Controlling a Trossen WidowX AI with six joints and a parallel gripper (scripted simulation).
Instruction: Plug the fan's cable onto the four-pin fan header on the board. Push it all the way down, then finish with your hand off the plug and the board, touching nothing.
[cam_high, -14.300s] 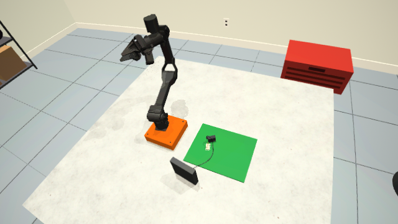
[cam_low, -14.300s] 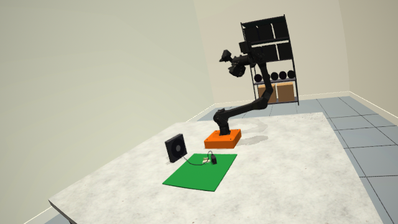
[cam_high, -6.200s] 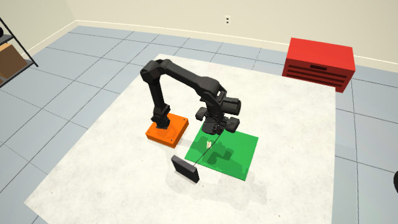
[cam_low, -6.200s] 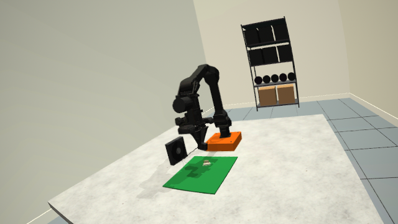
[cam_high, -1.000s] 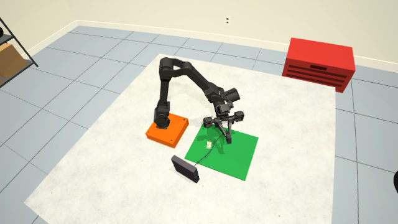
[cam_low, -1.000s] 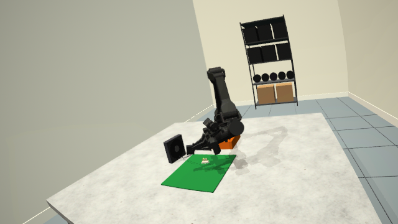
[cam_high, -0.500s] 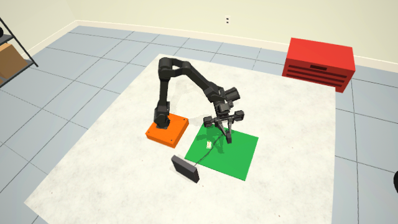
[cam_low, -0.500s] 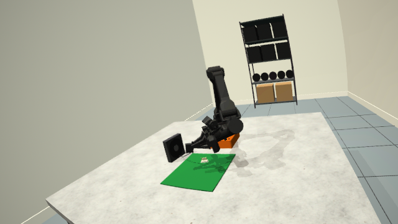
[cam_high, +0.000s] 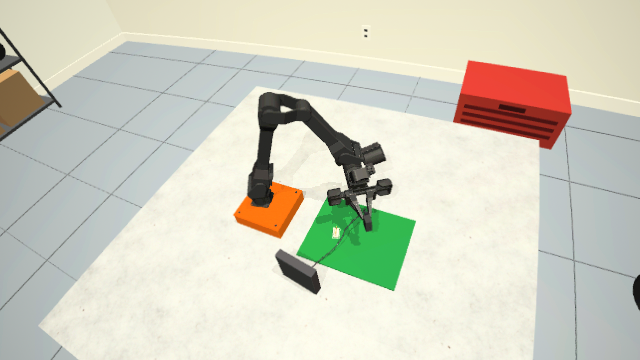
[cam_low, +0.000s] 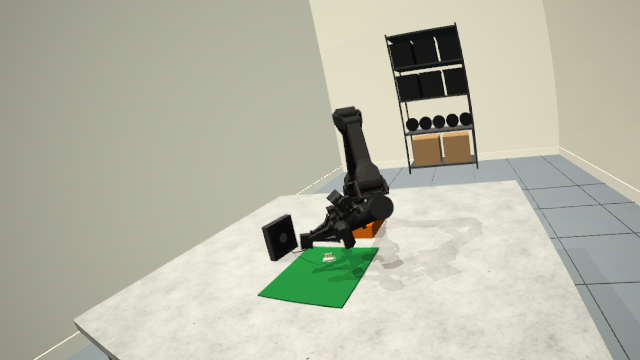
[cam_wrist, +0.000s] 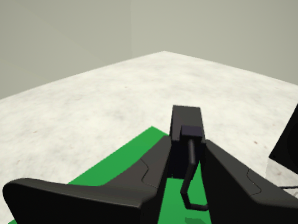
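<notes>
The green board is 3 cm behind my gripper tip, 1 cm to the left of it and 14 cm below it. From my gripper tip the other things lie so: black plug 1 cm to the right, 1 cm below; black fan 16 cm behind, 15 cm to the right, 6 cm below; pale fan header 10 cm behind, 1 cm to the left, 12 cm below.
</notes>
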